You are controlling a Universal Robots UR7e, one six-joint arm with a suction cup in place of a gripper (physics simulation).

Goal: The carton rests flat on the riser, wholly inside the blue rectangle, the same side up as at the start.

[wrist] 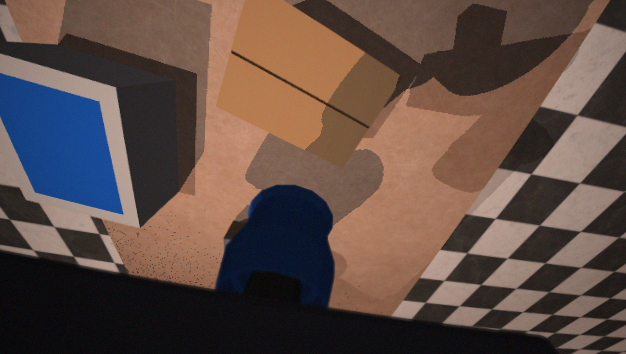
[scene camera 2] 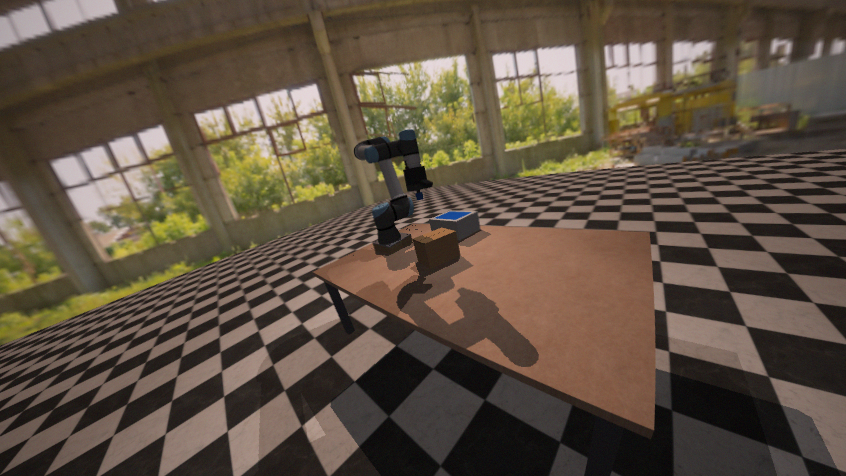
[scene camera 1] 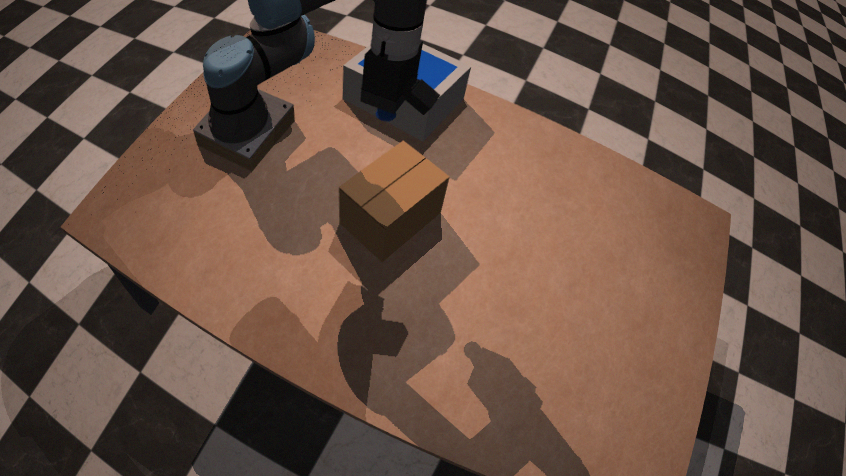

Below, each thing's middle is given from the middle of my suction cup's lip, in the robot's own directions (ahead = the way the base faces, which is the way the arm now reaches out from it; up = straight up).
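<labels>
Brown carton point(scene camera 1: 384, 205): my suction cup is 26 cm above it, 3 cm short of it and 1 cm to the right of it. Grey riser point(scene camera 2: 465, 223): 27 cm below my suction cup, 8 cm behind it and 37 cm to the left of it. Going by their middles, the brown carton is the nearest to my suction cup of the things named here.
</labels>
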